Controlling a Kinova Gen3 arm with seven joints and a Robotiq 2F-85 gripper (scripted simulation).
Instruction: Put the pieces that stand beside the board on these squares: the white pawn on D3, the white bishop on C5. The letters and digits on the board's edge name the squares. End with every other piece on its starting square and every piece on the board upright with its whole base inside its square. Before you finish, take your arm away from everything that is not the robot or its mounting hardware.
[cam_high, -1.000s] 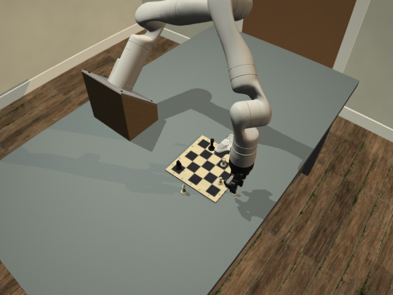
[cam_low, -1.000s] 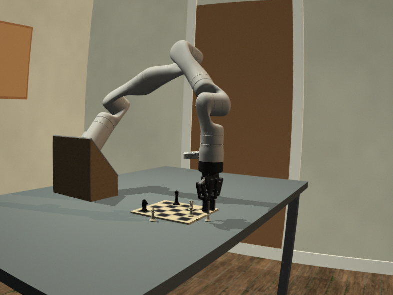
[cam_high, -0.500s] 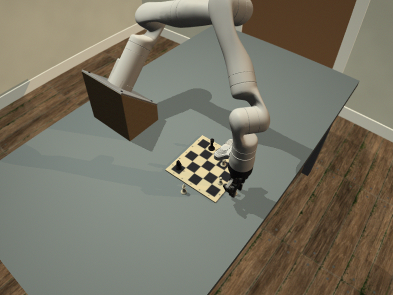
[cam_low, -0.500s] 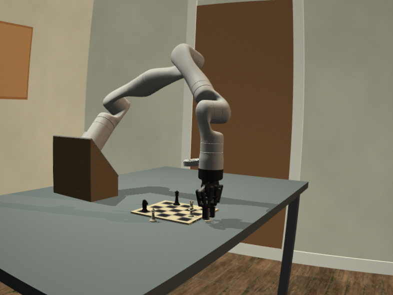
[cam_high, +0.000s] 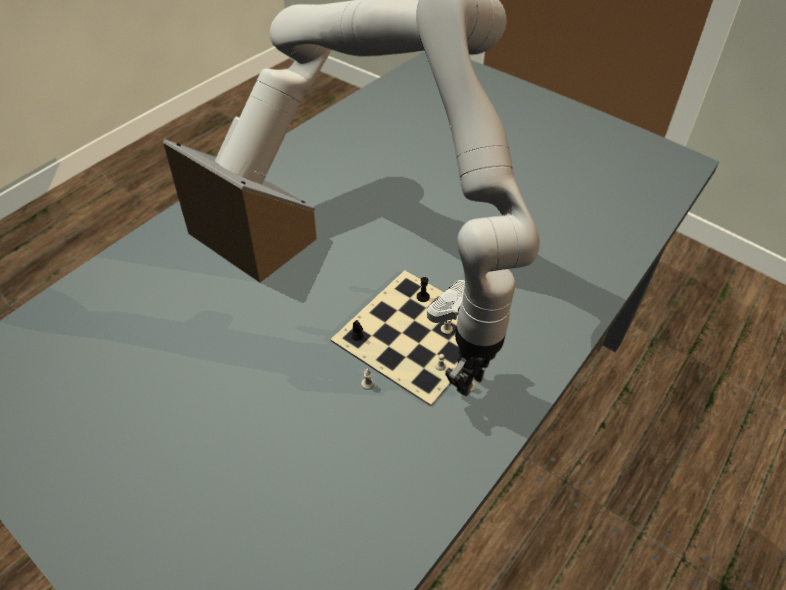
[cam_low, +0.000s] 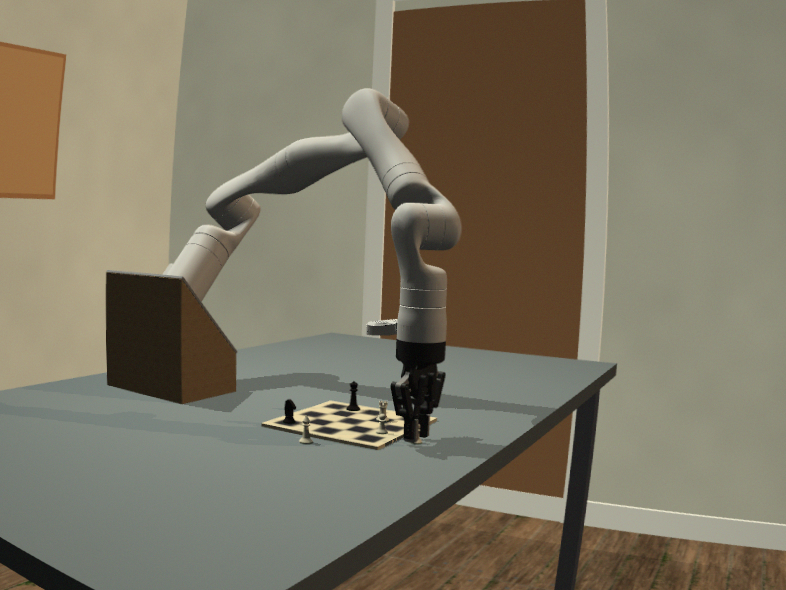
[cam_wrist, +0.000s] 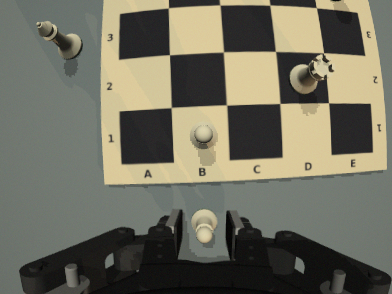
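Now: hand 14 cm past the small chessboard, 5 cm to the right of it and 2 cm above it. The rest, counted from my hand: black knight 22 cm behind, 2 cm to the right.
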